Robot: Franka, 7 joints.
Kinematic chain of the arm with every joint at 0, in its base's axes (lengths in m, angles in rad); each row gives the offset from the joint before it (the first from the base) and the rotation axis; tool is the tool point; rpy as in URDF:
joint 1: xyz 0 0 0.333 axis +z
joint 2: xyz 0 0 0 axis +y
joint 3: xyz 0 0 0.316 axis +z
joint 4: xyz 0.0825 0 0 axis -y
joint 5: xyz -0.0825 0 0.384 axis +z
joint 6: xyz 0 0 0 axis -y
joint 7: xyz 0.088 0 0 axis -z
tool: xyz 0 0 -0.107 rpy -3.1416 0 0
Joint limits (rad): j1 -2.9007..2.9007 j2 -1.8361..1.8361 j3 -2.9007..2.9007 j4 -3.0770..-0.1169 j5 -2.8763..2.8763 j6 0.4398..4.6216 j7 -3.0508..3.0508
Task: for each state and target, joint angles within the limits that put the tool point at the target. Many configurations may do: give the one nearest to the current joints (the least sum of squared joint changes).
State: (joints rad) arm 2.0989 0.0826 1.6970 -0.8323 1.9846 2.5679 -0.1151
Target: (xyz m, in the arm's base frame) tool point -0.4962 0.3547 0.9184
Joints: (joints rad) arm 1.9076 0.6295 1.4479 -0.6897 1.9685 2.5715 -0.1151
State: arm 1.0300 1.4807 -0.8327 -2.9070 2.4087 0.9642 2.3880
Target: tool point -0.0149 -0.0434 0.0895
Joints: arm 0.9905 1.5775 -0.6407 -3.0770 1.6715 0.7508 2.3880
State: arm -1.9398 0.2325 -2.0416 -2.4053 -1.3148 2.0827 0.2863
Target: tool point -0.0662 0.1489 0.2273
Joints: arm -1.6819 0.2556 -1.8445 -3.0770 -0.7705 1.4170 0.2863
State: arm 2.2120 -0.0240 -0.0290 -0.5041 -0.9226 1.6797 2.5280
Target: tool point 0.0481 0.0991 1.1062
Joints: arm 2.1899 -0.2825 -0.0083 -0.4361 -0.8944 1.3893 2.5280
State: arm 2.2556 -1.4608 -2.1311 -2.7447 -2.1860 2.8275 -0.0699
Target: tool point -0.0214 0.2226 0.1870
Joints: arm 2.4157 -1.3330 -2.3476 -3.0591 -2.2425 2.7632 -0.0699
